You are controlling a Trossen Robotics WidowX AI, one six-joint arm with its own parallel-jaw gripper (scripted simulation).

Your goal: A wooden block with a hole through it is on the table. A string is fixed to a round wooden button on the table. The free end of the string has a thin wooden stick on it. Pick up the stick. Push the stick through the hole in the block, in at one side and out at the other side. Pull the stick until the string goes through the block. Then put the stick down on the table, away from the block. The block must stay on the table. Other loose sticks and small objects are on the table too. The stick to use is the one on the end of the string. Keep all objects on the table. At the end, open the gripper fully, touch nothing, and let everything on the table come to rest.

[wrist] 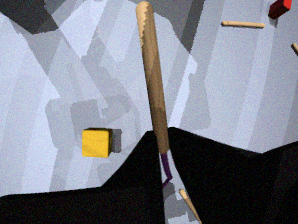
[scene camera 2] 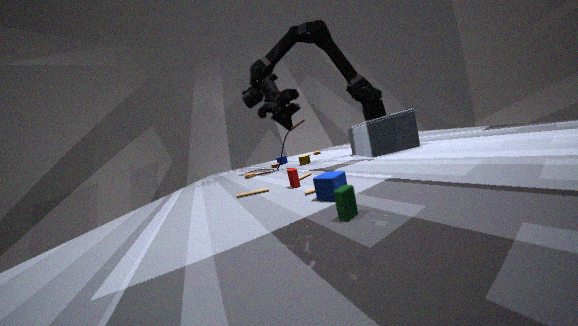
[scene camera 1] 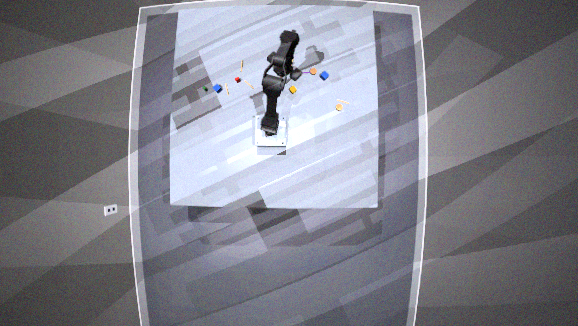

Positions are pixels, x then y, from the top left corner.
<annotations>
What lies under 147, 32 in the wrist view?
A thin wooden stick.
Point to a yellow block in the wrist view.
At 98, 142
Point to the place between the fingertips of the gripper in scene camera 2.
At 291, 130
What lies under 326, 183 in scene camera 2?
A blue cube.
</annotations>
